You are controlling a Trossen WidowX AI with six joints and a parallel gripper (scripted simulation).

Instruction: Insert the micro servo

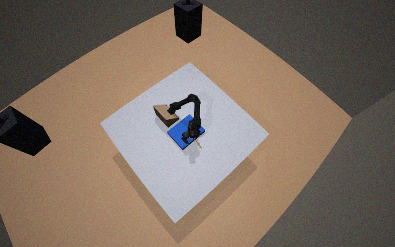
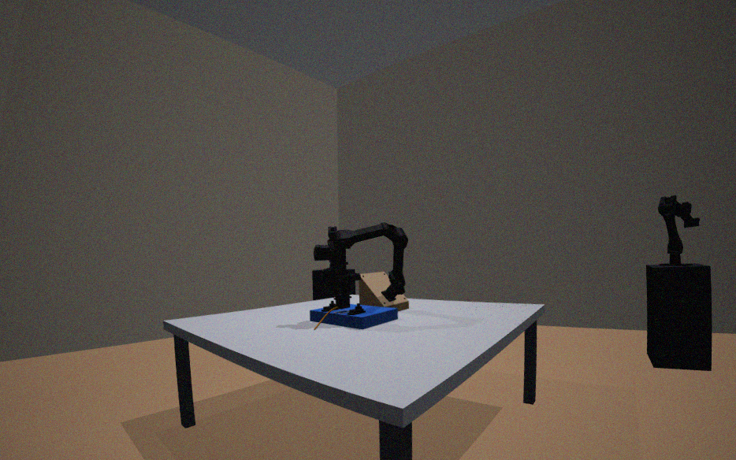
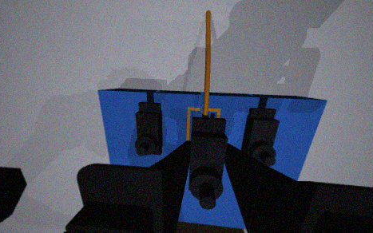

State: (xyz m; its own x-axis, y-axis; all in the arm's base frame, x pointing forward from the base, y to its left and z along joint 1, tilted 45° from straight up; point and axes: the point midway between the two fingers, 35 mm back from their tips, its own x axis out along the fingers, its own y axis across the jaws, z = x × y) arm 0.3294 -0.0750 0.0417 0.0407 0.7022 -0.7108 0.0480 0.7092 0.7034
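My gripper tip is 12 cm past the deck, 9 cm above it and 1 cm to the right of it.
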